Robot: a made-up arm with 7 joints.
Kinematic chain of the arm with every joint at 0, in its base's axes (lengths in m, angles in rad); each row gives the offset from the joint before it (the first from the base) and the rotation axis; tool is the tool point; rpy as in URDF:
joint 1: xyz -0.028 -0.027 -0.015 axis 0 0.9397 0.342
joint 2: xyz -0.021 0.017 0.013 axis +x
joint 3: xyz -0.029 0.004 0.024 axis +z
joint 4: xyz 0.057 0 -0.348 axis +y
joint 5: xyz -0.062 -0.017 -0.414 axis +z
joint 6: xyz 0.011 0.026 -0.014 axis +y
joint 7: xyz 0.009 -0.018 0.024 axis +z
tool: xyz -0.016 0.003 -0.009 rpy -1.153 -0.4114 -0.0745
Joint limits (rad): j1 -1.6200..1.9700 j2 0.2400..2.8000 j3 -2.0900..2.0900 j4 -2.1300..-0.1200 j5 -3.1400..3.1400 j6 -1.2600..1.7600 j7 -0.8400..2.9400
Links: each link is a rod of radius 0.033 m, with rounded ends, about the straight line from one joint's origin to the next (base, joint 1, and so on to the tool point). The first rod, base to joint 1, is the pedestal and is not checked.
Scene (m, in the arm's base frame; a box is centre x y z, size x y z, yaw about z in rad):
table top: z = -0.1
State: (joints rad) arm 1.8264 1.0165 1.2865 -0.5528 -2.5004 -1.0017 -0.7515
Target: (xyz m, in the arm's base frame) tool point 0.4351 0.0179 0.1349
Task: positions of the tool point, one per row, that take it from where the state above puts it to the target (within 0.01 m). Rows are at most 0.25 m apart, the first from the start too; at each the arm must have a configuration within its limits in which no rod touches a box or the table.
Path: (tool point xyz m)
1: -0.2208 0.6538 0.2083
2: 0.0161 0.6615 0.1733
3: 0.2300 0.5742 0.1540
4: 0.3834 0.4134 0.1472
5: 0.4533 0.2143 0.1441
6: 0.4351 0.0179 0.1349

